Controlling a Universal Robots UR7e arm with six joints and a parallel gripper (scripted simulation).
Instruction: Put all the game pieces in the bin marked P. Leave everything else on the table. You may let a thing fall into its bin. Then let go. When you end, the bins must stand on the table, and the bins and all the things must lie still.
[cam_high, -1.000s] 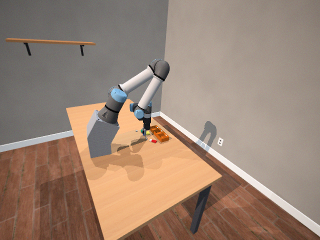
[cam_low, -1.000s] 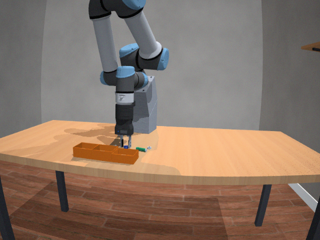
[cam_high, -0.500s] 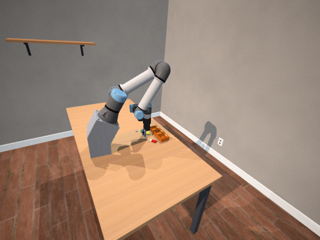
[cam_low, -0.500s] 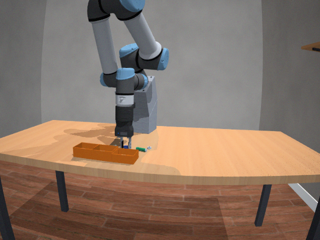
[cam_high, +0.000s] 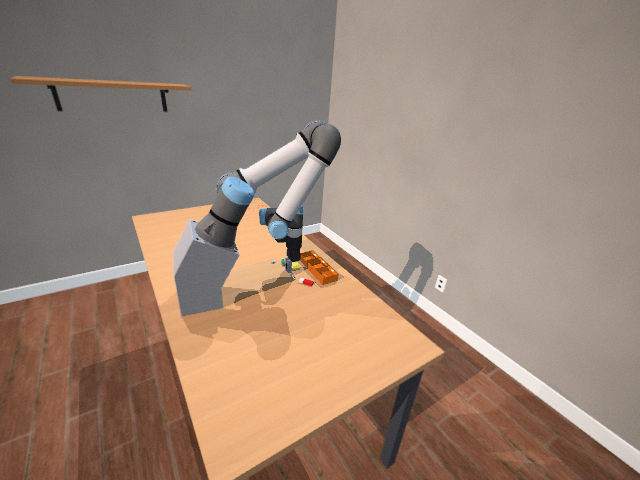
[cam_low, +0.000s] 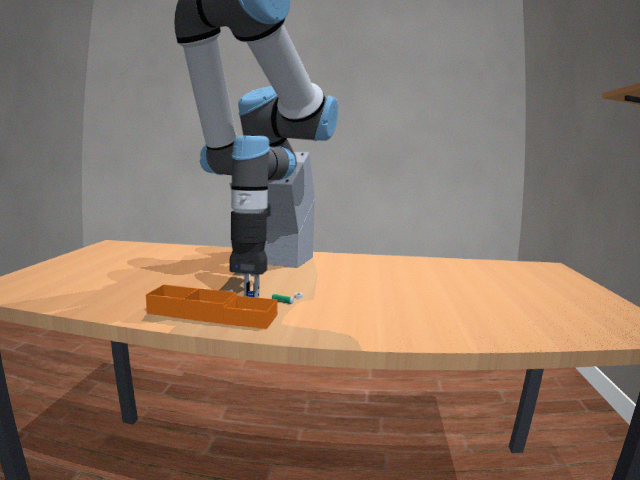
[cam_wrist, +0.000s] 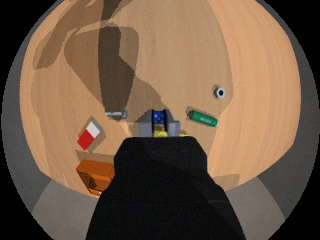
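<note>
The yellow block lies 4 cm ahead of my hand, 1 cm to the left of it and 1 cm below it. Round my hand: green cylinder (7 cm to the left, 1 cm below, 1 cm ahead); then metal bolt (6 cm to the right, 1 cm below, 1 cm behind); then blue piece (1 cm below).
</note>
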